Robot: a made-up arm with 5 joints. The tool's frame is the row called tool.
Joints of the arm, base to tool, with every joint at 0 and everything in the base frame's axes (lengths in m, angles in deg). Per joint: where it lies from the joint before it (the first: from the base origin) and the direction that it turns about. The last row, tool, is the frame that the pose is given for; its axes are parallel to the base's.
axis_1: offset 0 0 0.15 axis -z
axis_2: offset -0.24 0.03 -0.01 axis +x
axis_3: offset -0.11 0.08 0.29 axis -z
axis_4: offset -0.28 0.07 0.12 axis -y
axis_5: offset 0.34 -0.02 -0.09 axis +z
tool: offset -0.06 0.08 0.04
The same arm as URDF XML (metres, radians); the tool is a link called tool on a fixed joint. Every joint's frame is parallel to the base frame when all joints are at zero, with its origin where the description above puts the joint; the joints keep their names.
<robot name="arm">
  <link name="base"/>
  <link name="link1"/>
  <link name="link2"/>
  <link name="link3"/>
  <link name="link4"/>
  <link name="link5"/>
  <link name="tool"/>
  <joint name="axis_1" type="continuous">
    <parent link="base"/>
    <child link="link1"/>
    <origin xyz="0.0000 0.0000 0.1500"/>
    <axis xyz="0 0 -1"/>
  </joint>
  <joint name="axis_2" type="continuous">
    <parent link="link1"/>
    <child link="link2"/>
    <origin xyz="-0.2400 0.0300 -0.0100"/>
    <axis xyz="1 0 0"/>
  </joint>
  <joint name="axis_3" type="continuous">
    <parent link="link2"/>
    <child link="link3"/>
    <origin xyz="-0.1100 0.0800 0.2900"/>
    <axis xyz="0 0 -1"/>
  </joint>
  <joint name="axis_4" type="continuous">
    <parent link="link3"/>
    <child link="link4"/>
    <origin xyz="-0.2800 0.0700 0.1200"/>
    <axis xyz="0 -1 0"/>
  </joint>
  <joint name="axis_5" type="continuous">
    <parent link="link4"/>
    <child link="link5"/>
    <origin xyz="0.3400 -0.0200 -0.0900"/>
    <axis xyz="0 0 1"/>
  </joint>
  <joint name="tool_joint" type="fixed">
    <parent link="link5"/>
    <child link="tool"/>
    <origin xyz="-0.0600 0.0800 0.0400"/>
  </joint>
</robot>

